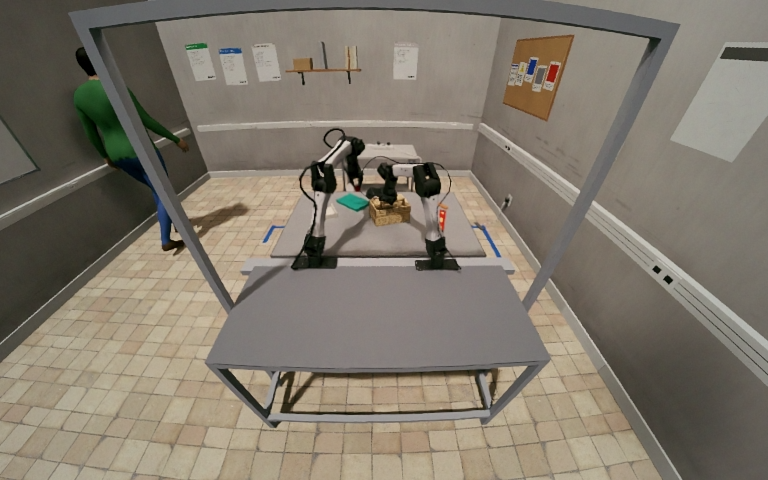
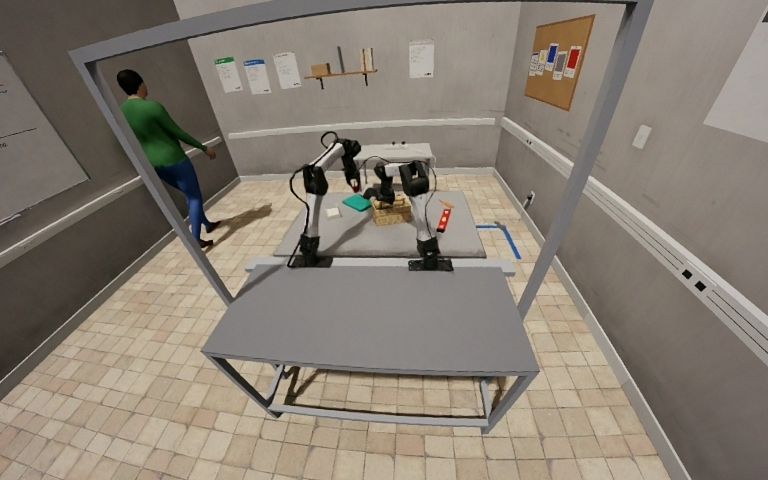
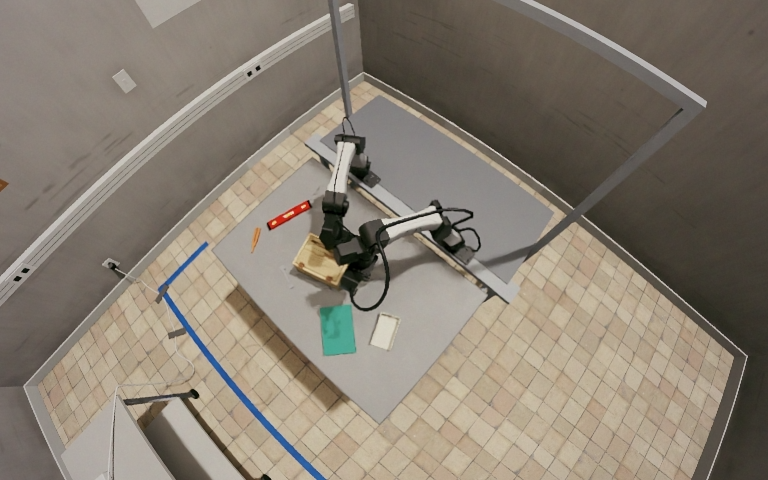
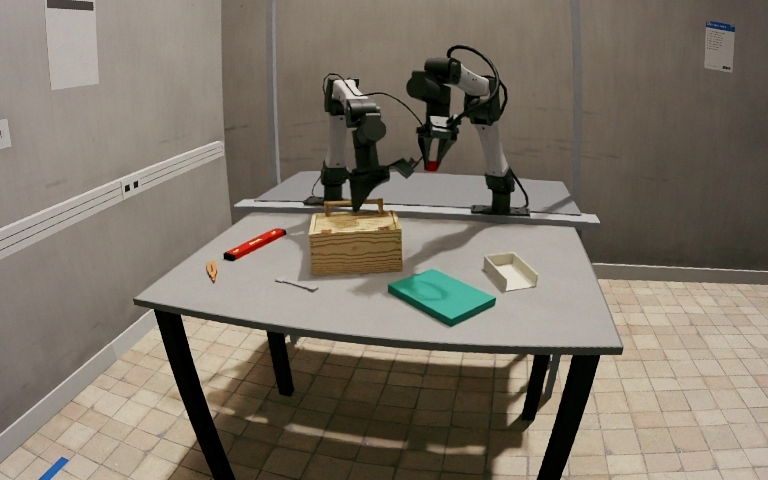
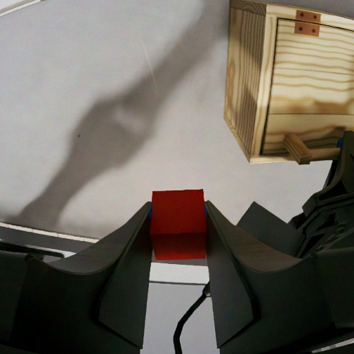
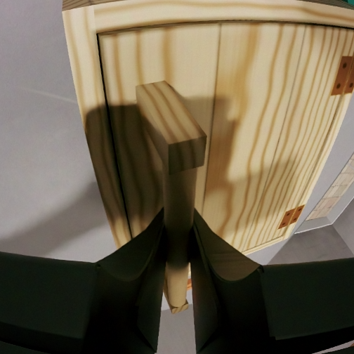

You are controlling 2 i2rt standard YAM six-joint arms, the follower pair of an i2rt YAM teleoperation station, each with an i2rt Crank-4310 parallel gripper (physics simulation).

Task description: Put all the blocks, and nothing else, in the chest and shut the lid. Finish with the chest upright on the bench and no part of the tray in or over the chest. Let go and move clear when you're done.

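Frame: origin at the left arm's base, x ahead, y left, z up, level; centimetres.
Seen in the pictures: left gripper, fingertip midpoint: (image 1: pixel 357 189) (image 2: pixel 356 190) (image 4: pixel 431 169); right gripper, fingertip midpoint: (image 1: pixel 391 203) (image 2: pixel 391 203) (image 3: pixel 327 248) (image 4: pixel 355 211); left arm's base at its link origin: (image 1: pixel 316 264) (image 2: pixel 312 263) (image 3: pixel 453 246) (image 4: pixel 500 212); right arm's base at its link origin: (image 1: pixel 436 265) (image 2: pixel 430 266) (image 3: pixel 361 173).
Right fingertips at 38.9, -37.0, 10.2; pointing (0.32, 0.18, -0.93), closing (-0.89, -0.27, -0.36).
Observation:
Pixels of each thing's top centre, then the offset from my right fingertips to it, as dx, dy, dz. "*": a spot on its surface instead. Level surfaces: height alone.
- lid's handle at a spot on its surface: (image 4: pixel 378 202) * -1.9, +5.4, +2.0
- red block at its top centre: (image 4: pixel 430 159) -3.5, +18.3, +12.9
- cream tray at its top centre: (image 4: pixel 510 264) (image 3: pixel 385 331) (image 1: pixel 327 209) (image 2: pixel 331 209) +8.4, +38.6, -8.3
- teal slab at its top centre: (image 4: pixel 441 291) (image 3: pixel 337 329) (image 1: pixel 353 201) (image 2: pixel 358 201) +21.0, +23.6, -9.6
- red level at its top centre: (image 4: pixel 255 241) (image 3: pixel 288 214) (image 2: pixel 444 218) (image 1: pixel 441 219) -1.1, -30.4, -9.8
- orange peg-like tool at its top centre: (image 4: pixel 212 269) (image 3: pixel 254 239) +18.7, -33.8, -10.4
- thin grey spanner-like tool at its top centre: (image 4: pixel 295 282) (image 3: pixel 286 276) +20.0, -9.1, -10.7
- bench at its surface level: dz -11.4
The wooden chest (image 4: pixel 356 254) (image 3: pixel 308 270) (image 5: pixel 246 75) (image 1: pixel 390 213) (image 2: pixel 391 215) stands upright on the bench, its hinged lid (image 6: pixel 250 125) down. My right gripper (image 6: pixel 178 211) is shut on the bar of the lid's handle (image 6: pixel 170 125) (image 4: pixel 378 202). My left gripper (image 5: pixel 178 205) (image 4: pixel 431 164) is shut on a red block (image 5: pixel 178 215) (image 4: pixel 431 165) and holds it in the air, beside the chest and above the bench. The cream tray (image 4: pixel 512 274) (image 3: pixel 385 331) (image 2: pixel 332 212) lies on the bench away from the chest, and no block shows in it. The chest's inside is hidden.
A teal slab (image 4: pixel 441 297) (image 3: pixel 337 330) lies between chest and tray. A red level (image 4: pixel 254 244) (image 3: pixel 289 215), an orange peg-like tool (image 4: pixel 211 270) (image 3: pixel 255 240) and a thin grey spanner-like tool (image 4: pixel 296 284) lie on the bench (image 4: pixel 351 316). My two arms are close together.

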